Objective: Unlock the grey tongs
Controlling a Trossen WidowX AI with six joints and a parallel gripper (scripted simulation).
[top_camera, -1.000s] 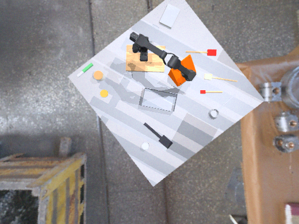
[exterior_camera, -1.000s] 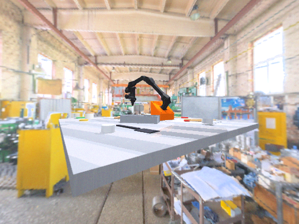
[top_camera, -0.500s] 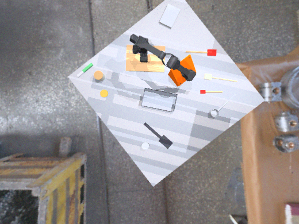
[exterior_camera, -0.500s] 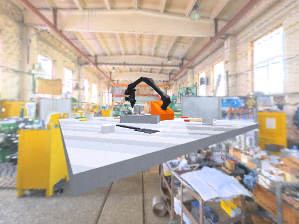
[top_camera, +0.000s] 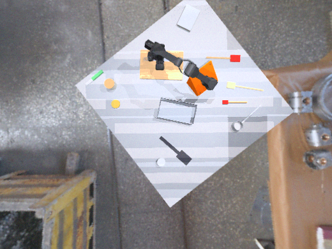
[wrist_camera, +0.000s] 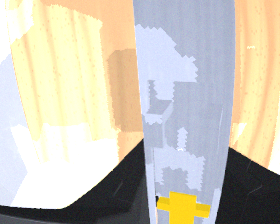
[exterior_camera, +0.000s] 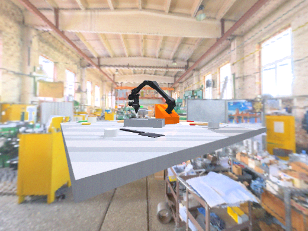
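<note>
My gripper tip is now 8 cm above the wooden board. Round my gripper tip: white plate: 43 cm behind, 12 cm to the right, 8 cm below; yellow lock piece: 4 cm above; roasting tin: 18 cm ahead, 37 cm to the left, 6 cm below.
</note>
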